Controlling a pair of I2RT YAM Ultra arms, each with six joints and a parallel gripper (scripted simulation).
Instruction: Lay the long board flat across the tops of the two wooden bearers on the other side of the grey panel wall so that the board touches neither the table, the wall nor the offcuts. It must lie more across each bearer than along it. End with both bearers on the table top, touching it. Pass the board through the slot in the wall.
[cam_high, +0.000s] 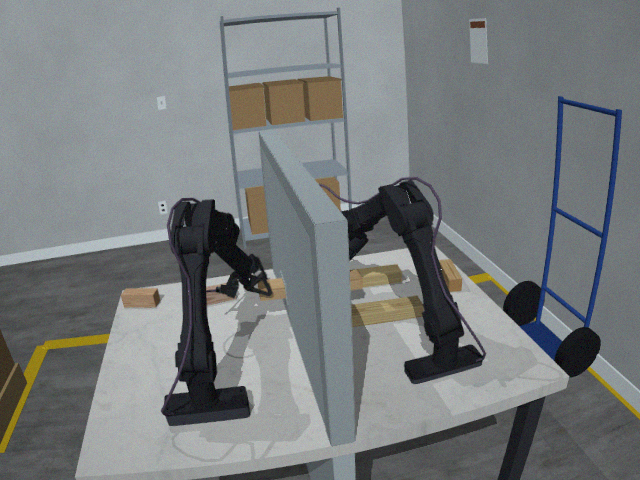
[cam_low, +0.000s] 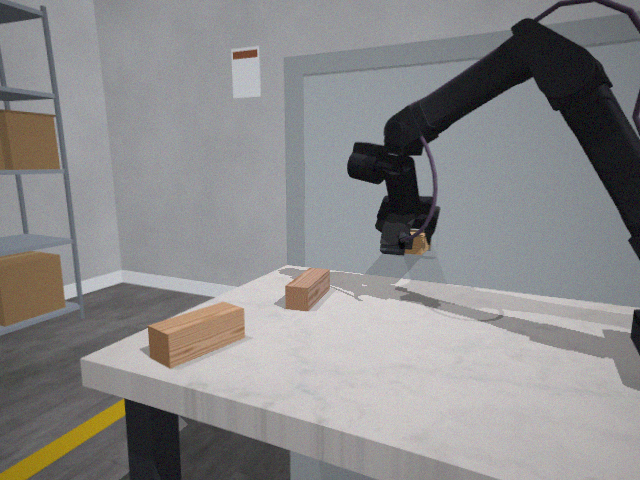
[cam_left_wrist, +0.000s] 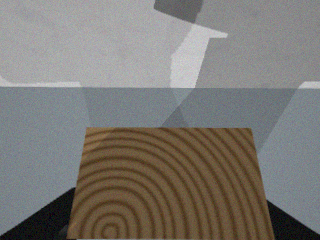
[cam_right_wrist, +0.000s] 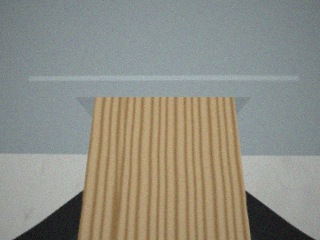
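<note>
My right gripper is now 2 cm to the right of the long board.
</note>
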